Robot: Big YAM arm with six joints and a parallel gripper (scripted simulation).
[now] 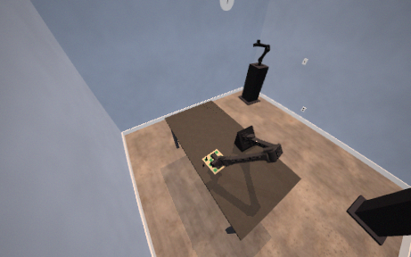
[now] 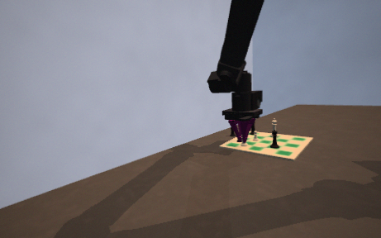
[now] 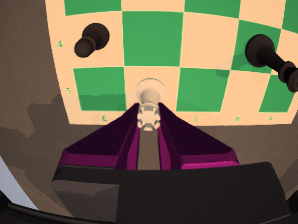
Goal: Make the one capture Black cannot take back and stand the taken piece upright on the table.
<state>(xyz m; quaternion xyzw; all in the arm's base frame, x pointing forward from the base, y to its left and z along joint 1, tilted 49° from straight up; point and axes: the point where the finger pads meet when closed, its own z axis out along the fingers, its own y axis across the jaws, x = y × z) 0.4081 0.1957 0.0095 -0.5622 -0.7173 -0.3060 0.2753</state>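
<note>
My hand is 90 mm to the left of the white pawn, 10 mm short of it and 10 mm above it. The rest, counted from my hand: tall white piece (160 mm to the right, 10 mm behind, 10 mm above); chessboard (90 mm to the right, 30 mm below, 20 mm behind); tall black piece (150 mm to the right, 70 mm ahead, 10 mm above).
</note>
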